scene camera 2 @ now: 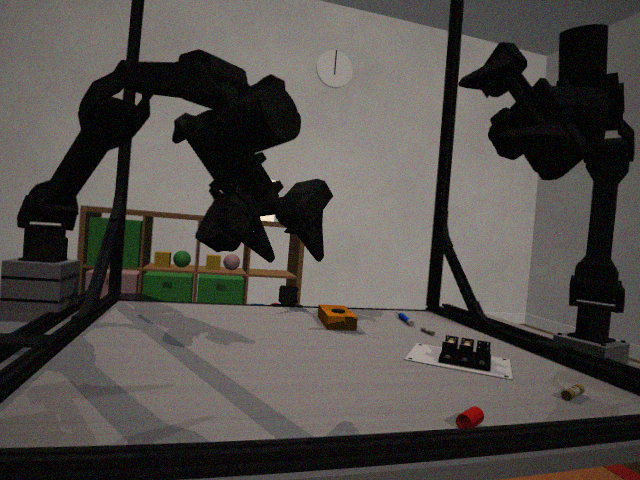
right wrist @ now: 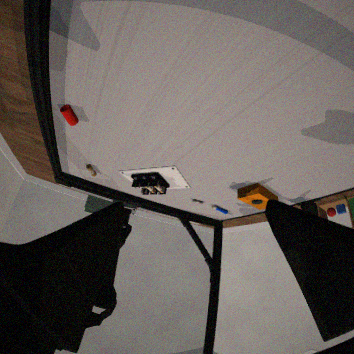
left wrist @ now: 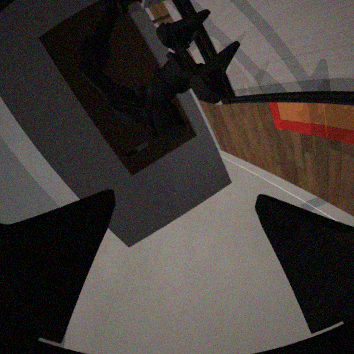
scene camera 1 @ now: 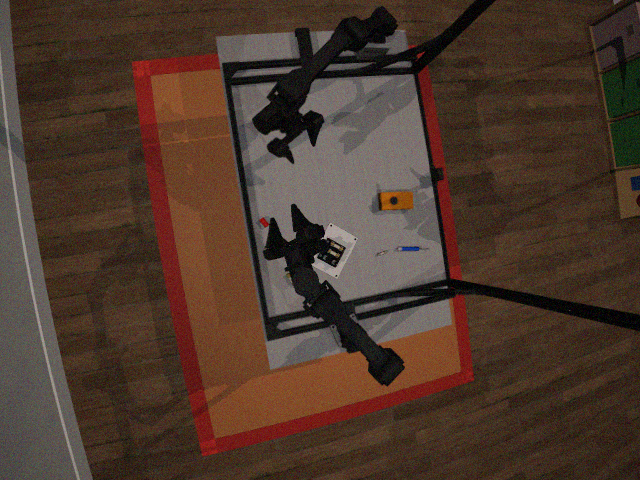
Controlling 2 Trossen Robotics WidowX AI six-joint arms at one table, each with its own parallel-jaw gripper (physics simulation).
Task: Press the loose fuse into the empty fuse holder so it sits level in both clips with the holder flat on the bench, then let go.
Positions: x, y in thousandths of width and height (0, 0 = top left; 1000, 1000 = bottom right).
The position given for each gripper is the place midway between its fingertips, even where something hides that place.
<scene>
The left gripper (scene camera 2: 746, 226) is open, with nothing in its grasp. The right gripper (scene camera 2: 462, 541) is open and holds nothing. An orange block (scene camera 2: 523, 661) rests on the table.
The left gripper also shows in the left wrist view (left wrist: 530, 564) and in scene camera 1 (scene camera 1: 441, 441). The right gripper is seen too in the right wrist view (right wrist: 555, 589), in the left wrist view (left wrist: 629, 69) and in scene camera 1 (scene camera 1: 474, 322). The left wrist view misses the orange block: it is out of frame.
</scene>
